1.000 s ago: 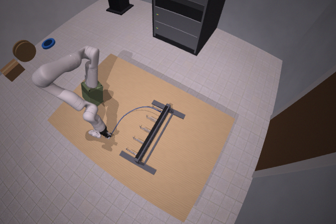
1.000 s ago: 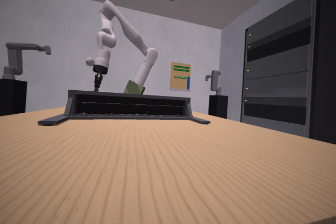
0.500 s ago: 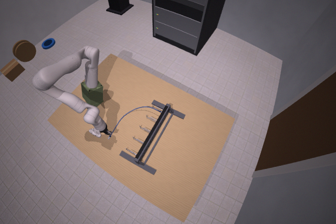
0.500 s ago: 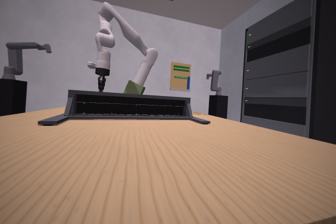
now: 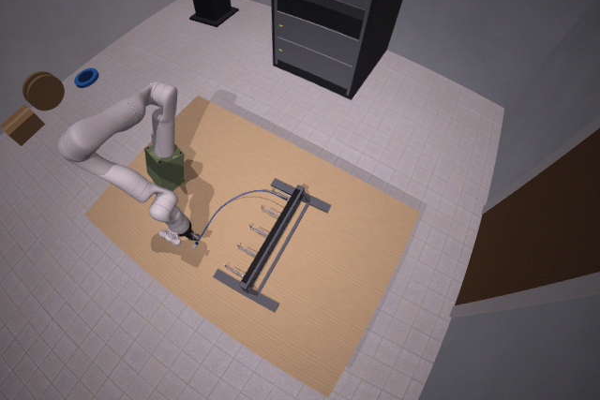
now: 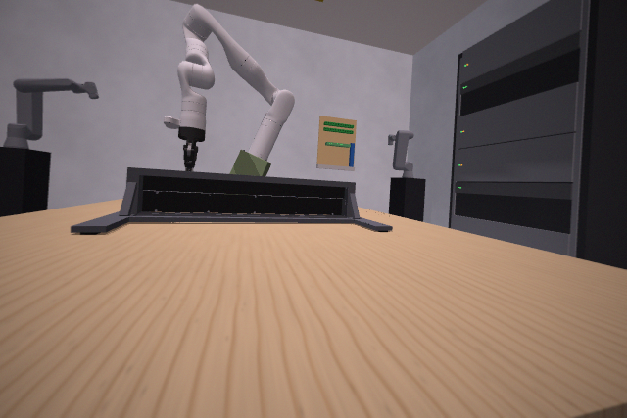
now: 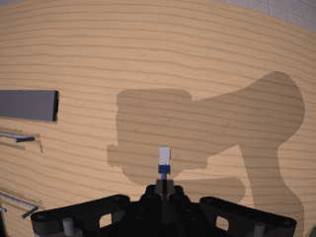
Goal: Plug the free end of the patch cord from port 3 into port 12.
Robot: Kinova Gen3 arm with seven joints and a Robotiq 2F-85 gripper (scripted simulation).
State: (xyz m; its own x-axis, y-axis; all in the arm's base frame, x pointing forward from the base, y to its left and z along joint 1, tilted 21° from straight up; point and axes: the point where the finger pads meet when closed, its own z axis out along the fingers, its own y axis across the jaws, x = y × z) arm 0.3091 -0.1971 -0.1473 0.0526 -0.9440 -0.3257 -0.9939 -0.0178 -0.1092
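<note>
Right now my hand is 20 mm to the left of the plug and 90 mm above it.
</note>
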